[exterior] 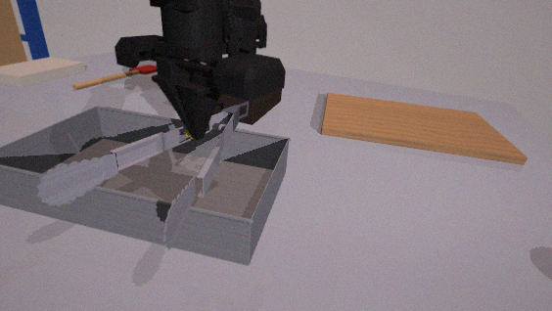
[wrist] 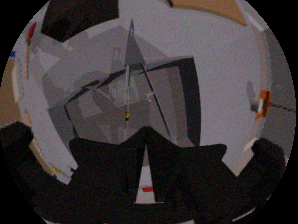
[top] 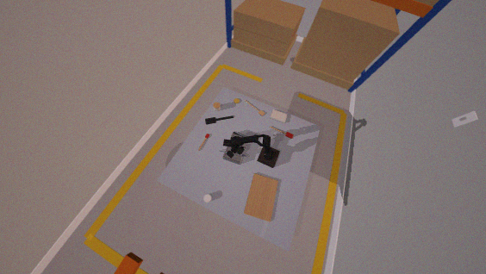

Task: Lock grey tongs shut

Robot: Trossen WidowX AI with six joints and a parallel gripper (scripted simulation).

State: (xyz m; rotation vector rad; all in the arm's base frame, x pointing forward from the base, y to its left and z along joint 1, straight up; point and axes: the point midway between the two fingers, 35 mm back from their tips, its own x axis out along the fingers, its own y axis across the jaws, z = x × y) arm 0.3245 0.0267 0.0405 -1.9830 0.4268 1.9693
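My gripper tip is now 2 cm to the left of the yellow lock piece and 2 cm past it. Round my gripper tip: wooden board (34 cm to the left, 34 cm behind, 7 cm below); black spatula (34 cm to the right, 30 cm ahead, 7 cm below); grey roasting tin (6 cm to the right, 5 cm below).
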